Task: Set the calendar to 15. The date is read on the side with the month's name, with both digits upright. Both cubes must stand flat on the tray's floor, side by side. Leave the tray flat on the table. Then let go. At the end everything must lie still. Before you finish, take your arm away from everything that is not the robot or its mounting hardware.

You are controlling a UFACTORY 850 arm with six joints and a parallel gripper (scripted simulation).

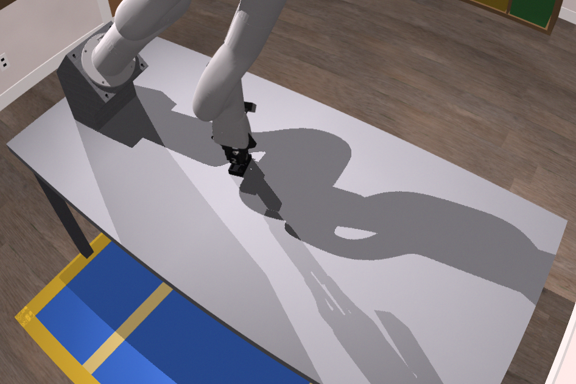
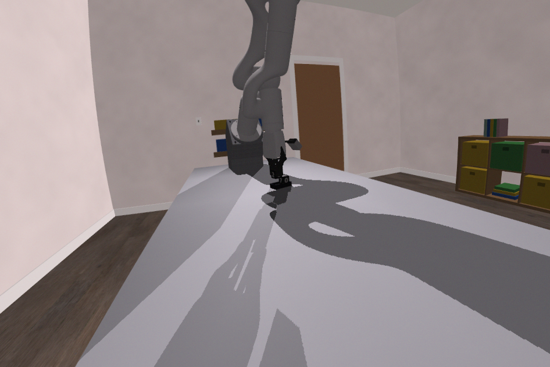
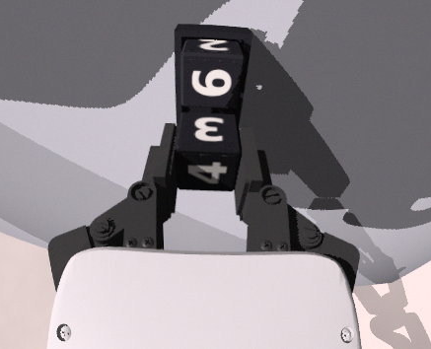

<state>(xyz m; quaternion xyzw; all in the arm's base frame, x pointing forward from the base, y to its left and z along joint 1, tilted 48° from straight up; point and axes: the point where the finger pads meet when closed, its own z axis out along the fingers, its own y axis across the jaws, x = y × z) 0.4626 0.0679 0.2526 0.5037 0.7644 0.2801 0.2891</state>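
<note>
My gripper is now 10 mm past the black tray, 10 mm to the right of it and 60 mm above it. From my hand the other things lie so: black number cube (10 mm below).
</note>
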